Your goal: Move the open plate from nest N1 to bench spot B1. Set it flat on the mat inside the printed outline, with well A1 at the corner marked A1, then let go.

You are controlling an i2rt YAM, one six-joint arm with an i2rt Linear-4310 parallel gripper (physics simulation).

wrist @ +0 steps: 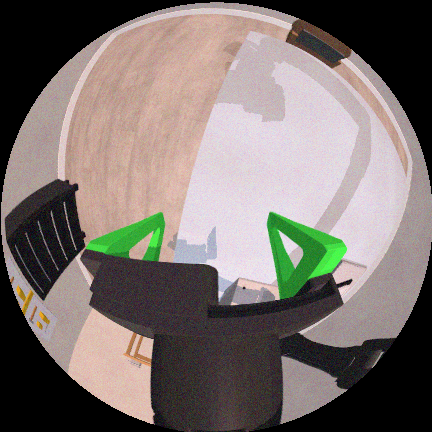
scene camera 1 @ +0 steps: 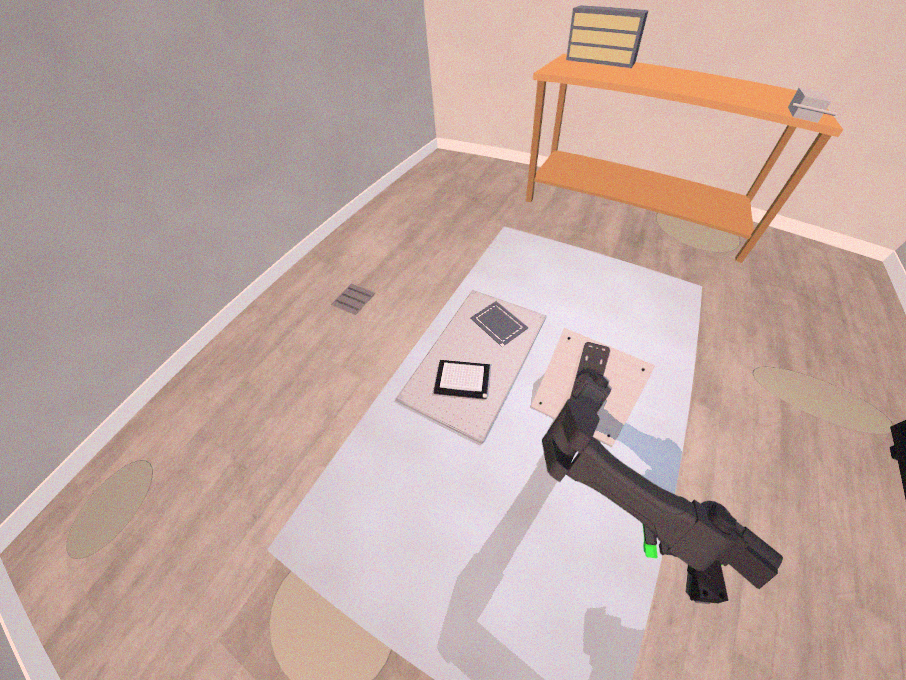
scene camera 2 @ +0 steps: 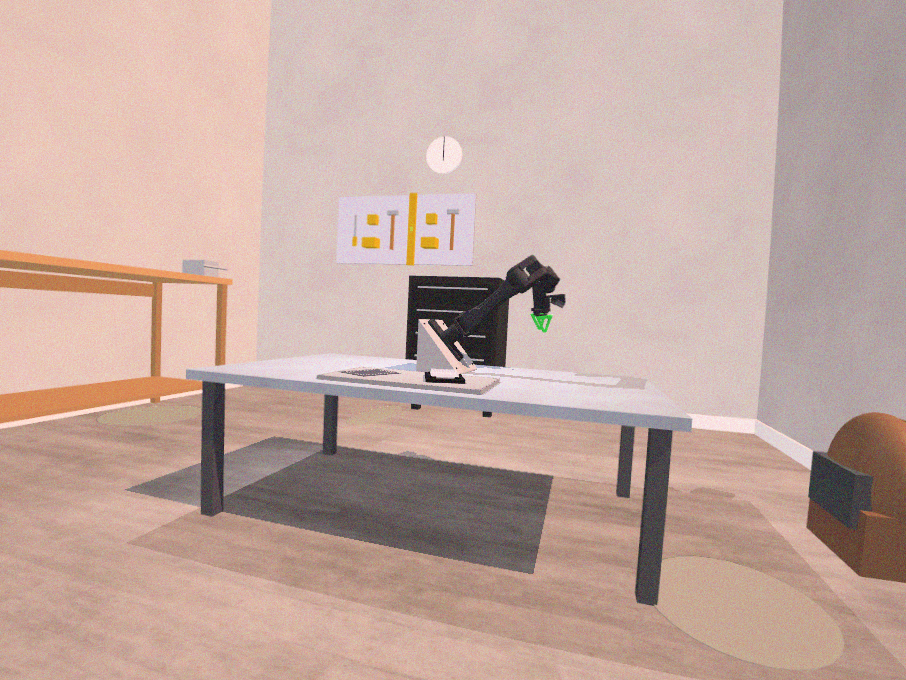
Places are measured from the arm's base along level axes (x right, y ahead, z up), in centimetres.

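Pixels of known places: gripper, between the fingertips: (wrist: 215,217) (scene camera 1: 668,551) (scene camera 2: 542,331); arm's base, origin of its link: (scene camera 1: 588,378) (scene camera 2: 445,340).
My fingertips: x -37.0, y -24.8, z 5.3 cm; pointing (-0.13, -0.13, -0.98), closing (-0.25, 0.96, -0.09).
For each thing: its top centre in the pictures, then the offset to it from my fingertips. "spot": a spot on its surface instead. Level surfaces: height alone.
- open white plate, centre of its top: (scene camera 1: 462,375) (scene camera 2: 444,371) dx +28.1, dy +60.0, dz -13.6 cm
- black nest, centre of its top: (scene camera 1: 462,376) (scene camera 2: 444,373) (wrist: 335,293) dx +28.1, dy +60.0, dz -14.4 cm
- pale board, a spot on its surface: (scene camera 1: 447,412) spot: dx +16.1, dy +59.2, dz -16.2 cm
- dark mat, height of its surface: dz -16.0 cm
- white table, height of its surface: dz -17.4 cm
The open white plate (scene camera 1: 462,376) sits in a black nest (scene camera 1: 437,389) (scene camera 2: 444,379) on the pale board (scene camera 1: 447,412) (scene camera 2: 479,384). A small pale mark shows at the nest's lower right corner in scene camera 1. The dark mat (scene camera 1: 499,322) (scene camera 2: 371,371) with a dashed white outline lies at the board's far end; its lettering is too small to read. My gripper (scene camera 2: 541,322) (wrist: 215,217) is open and empty, high above the table and well away from the plate. In scene camera 1, one green fingertip (scene camera 1: 650,549) shows; the other is hidden behind the arm.
The arm's pink base plate (scene camera 1: 622,380) stands beside the board on the white table (scene camera 1: 409,512) (scene camera 2: 585,398). An orange workbench (scene camera 1: 680,87) (scene camera 2: 109,270) stands by a wall. A black drawer cabinet (scene camera 2: 453,292) (wrist: 45,235) stands behind the table.
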